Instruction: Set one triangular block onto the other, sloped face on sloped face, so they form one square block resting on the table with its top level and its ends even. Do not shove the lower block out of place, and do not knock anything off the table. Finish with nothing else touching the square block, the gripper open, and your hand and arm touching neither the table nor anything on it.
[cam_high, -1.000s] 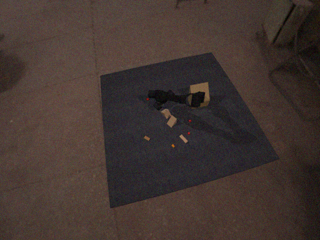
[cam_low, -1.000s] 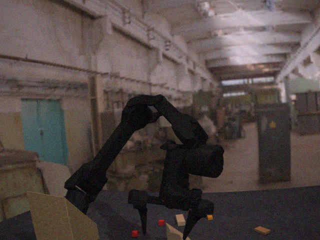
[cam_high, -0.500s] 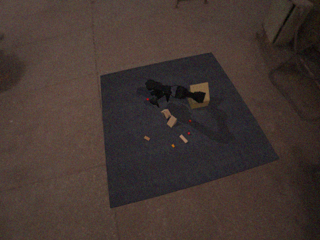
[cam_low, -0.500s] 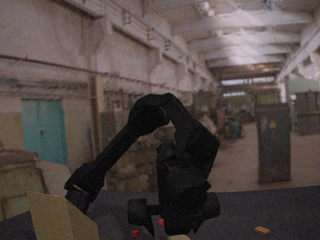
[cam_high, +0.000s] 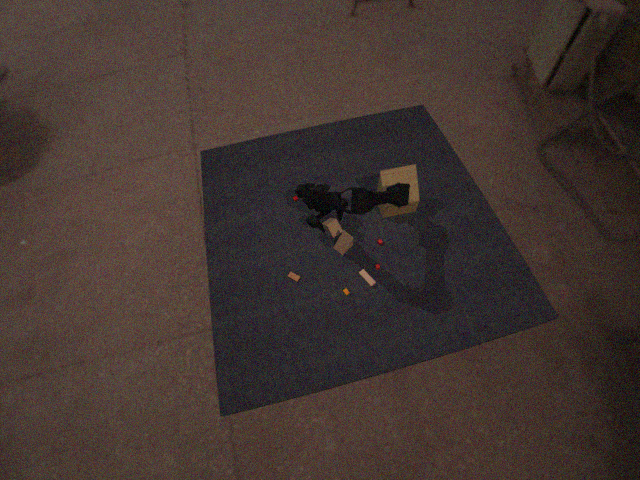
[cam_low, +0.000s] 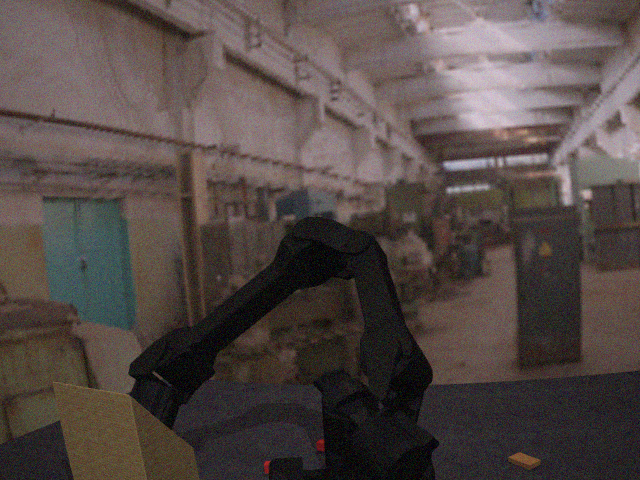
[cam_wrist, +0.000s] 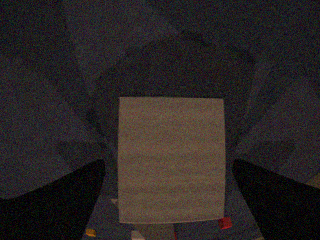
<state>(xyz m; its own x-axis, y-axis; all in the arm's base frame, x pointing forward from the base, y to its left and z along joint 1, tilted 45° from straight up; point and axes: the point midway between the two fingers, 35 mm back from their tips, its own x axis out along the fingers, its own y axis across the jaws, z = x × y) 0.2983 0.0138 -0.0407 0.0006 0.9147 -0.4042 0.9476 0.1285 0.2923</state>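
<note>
Right now the wedge is 2 cm behind my gripper tip, 10 cm to the left of it and 1 cm above it. The rest, counted from my gripper tip: small orange cube 6 cm ahead, 30 cm to the left, 1 cm below; pale rectangular block 4 cm behind, 28 cm to the left.
</note>
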